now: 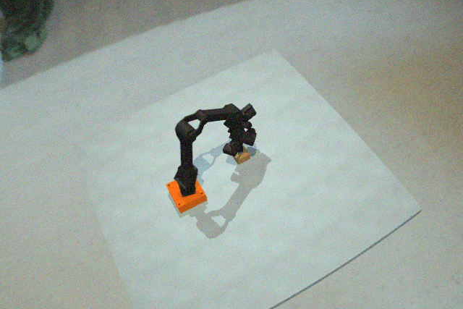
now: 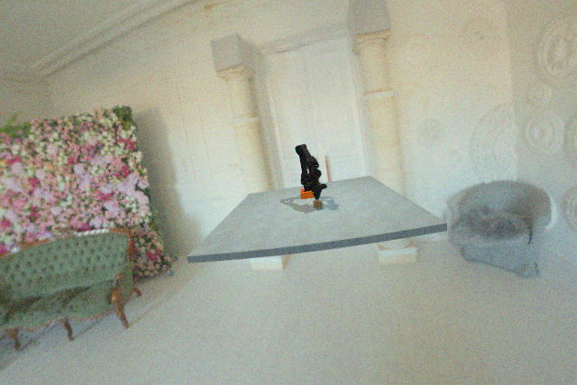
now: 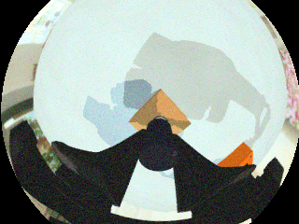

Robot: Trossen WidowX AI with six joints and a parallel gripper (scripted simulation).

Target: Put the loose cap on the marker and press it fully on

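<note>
Right now my gripper tip is 1 cm below the marker cap.
</note>
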